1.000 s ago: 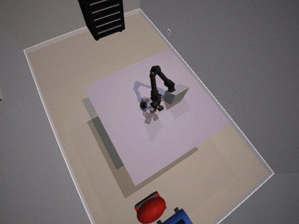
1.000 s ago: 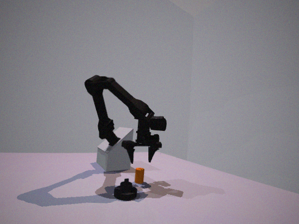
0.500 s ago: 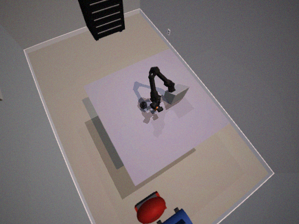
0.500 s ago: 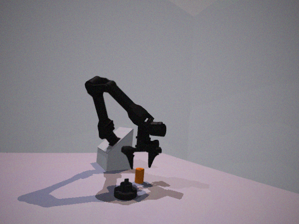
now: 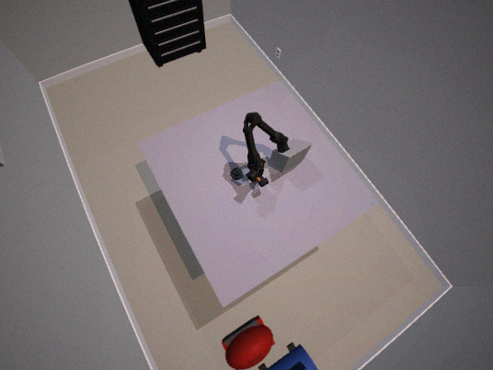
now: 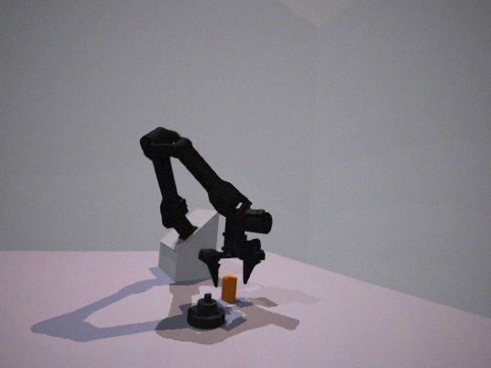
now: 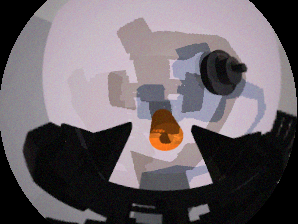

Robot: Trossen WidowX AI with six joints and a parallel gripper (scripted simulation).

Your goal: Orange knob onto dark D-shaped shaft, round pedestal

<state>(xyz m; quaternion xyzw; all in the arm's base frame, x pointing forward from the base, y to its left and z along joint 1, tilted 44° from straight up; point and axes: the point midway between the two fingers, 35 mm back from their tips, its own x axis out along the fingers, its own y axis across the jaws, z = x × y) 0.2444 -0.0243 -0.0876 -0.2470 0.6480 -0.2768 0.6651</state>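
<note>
Right now the orange knob is 10 mm below my gripper tip. The rest, counted from my gripper tip: dark round pedestal (120 mm to the right, 90 mm ahead, 10 mm below).
</note>
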